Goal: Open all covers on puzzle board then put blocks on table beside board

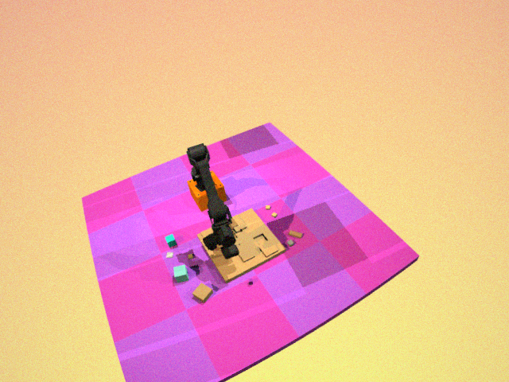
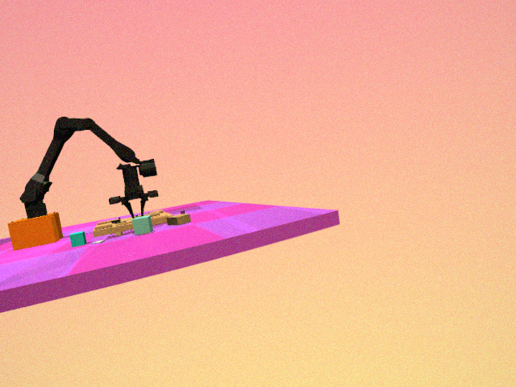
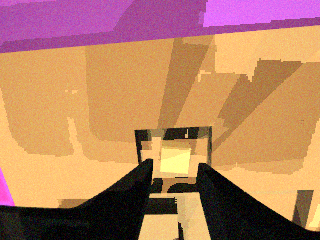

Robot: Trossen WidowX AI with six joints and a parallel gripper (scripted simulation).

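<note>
Right now my gripper tip is 23 cm past the teal cube, 17 cm to the left of it and 1 cm above it. The rest, counted from my gripper tip: tiny dark piece: 18 cm ahead, 2 cm to the right, 2 cm below; then brown block: 20 cm to the right, 10 cm ahead, 1 cm below.
</note>
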